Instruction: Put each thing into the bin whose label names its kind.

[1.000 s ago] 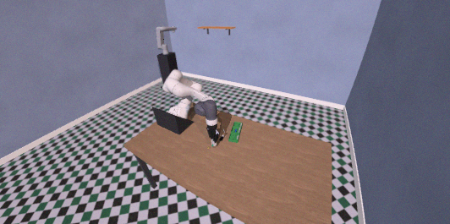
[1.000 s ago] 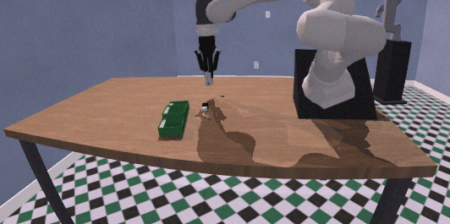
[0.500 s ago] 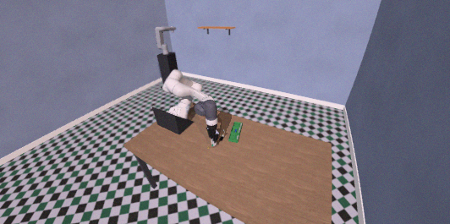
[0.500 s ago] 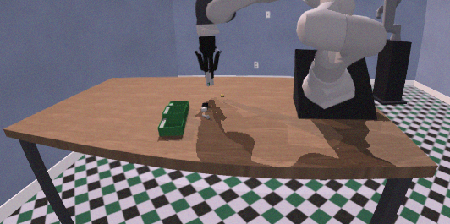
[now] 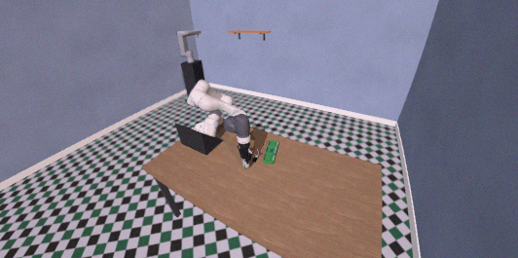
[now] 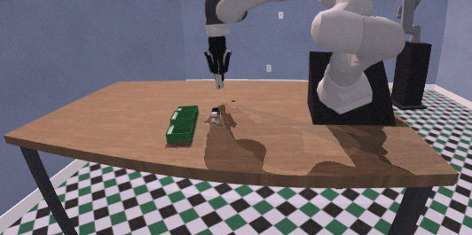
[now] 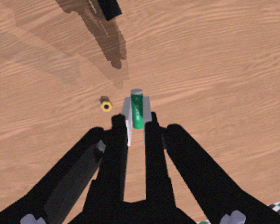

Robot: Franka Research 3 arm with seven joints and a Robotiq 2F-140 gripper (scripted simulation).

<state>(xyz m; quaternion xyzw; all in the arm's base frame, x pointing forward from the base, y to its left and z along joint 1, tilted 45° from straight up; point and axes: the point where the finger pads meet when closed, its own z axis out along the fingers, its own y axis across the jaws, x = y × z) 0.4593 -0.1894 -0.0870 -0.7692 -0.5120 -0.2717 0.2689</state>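
My hand is 30 mm above the green cylinder. From my hand the other things lie so: grey piece: 250 mm to the left, 90 mm below, 10 mm behind; yellow thing: 100 mm below, 60 mm behind; black-and-white block: 150 mm to the left, 90 mm below, 10 mm ahead.
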